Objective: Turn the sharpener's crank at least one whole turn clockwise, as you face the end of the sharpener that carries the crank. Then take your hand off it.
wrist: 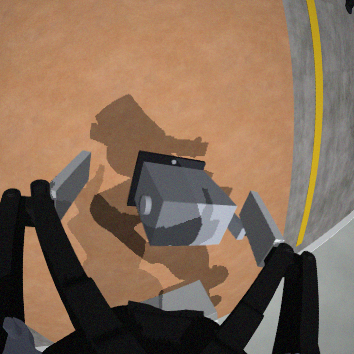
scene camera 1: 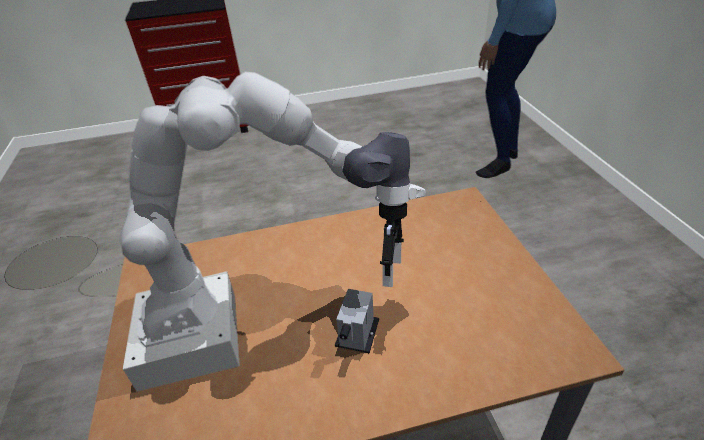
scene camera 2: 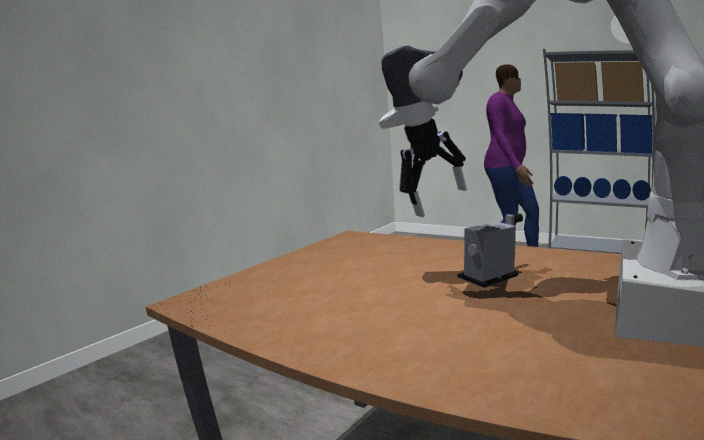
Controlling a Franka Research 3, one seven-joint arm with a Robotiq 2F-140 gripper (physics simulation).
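Note:
The grey box-shaped sharpener (scene camera 1: 366,312) (scene camera 2: 489,254) (wrist: 187,195) stands upright on its black base plate on the table. Its crank (scene camera 2: 510,220) (wrist: 237,228) is at the end away from scene camera 2; there its upper part rises above the body's top. The crank's black knob (scene camera 1: 344,331) (scene camera 2: 518,218) points away from the body; in the wrist view the knob does not show, and the crank arm lies beside the right finger. My gripper (scene camera 1: 393,273) (scene camera 2: 440,201) (wrist: 168,185) is open and empty, above the sharpener and apart from it, towards the end opposite the crank.
The robot's base (scene camera 1: 181,370) (scene camera 2: 659,311) stands on the wooden table (scene camera 1: 493,321) (scene camera 2: 321,321). A person in blue (scene camera 1: 524,18) stands beyond the table. A person in purple (scene camera 2: 504,129), a shelf unit (scene camera 2: 599,103) and a red drawer cabinet (scene camera 1: 181,54) are in the background.

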